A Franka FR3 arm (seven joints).
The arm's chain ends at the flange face. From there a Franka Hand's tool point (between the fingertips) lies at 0.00 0.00 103.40 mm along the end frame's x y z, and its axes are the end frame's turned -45 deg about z.
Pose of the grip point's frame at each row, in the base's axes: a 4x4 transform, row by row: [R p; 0 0 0 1], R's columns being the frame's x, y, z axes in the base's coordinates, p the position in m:
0.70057 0.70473 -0.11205 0.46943; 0.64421 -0.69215 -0.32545 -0.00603; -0.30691 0.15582 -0.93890 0.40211; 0 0 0 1
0.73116 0.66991 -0.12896 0.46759; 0.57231 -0.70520 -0.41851 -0.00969; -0.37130 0.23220 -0.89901 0.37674; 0 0 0 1
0.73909 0.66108 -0.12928 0.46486; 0.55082 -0.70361 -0.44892 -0.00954; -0.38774 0.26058 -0.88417 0.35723; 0 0 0 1
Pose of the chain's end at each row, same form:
0.99370 0.00294 -0.11205 0.48102; -0.03390 -0.94495 -0.32545 0.02762; -0.10684 0.32720 -0.93890 0.49919; 0 0 0 1
0.99071 -0.04331 -0.12896 0.48092; -0.09397 -0.90334 -0.41851 0.03358; -0.09836 0.42674 -0.89901 0.46970; 0 0 0 1
0.99007 -0.05516 -0.12928 0.47823; -0.10804 -0.88702 -0.44892 0.03688; -0.08992 0.45843 -0.88417 0.44865; 0 0 0 1

